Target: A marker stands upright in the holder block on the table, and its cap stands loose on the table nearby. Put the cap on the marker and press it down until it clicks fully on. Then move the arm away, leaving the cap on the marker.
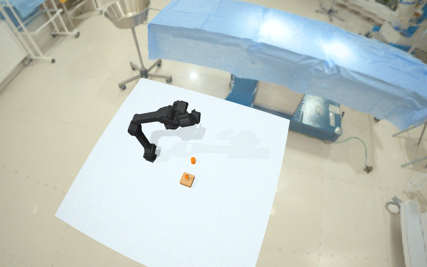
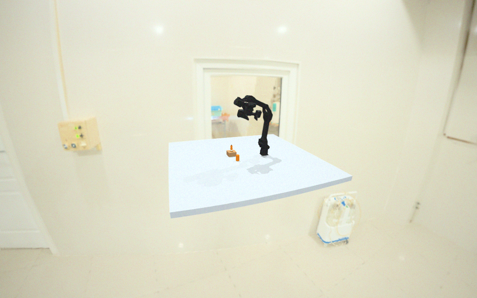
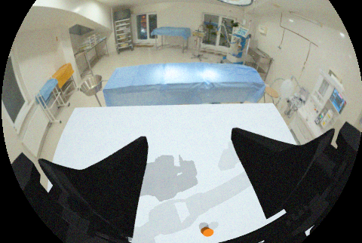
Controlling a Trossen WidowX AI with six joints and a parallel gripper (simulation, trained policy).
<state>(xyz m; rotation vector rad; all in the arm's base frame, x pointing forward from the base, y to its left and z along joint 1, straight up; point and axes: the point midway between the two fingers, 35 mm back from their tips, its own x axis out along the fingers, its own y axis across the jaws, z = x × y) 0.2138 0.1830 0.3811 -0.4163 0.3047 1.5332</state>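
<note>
The orange cap lies 34 cm below my gripper tip, 14 cm to the right of it and 7 cm ahead of it. Round my gripper tip: tan holder block 35 cm below, 28 cm to the right, 8 cm ahead.
</note>
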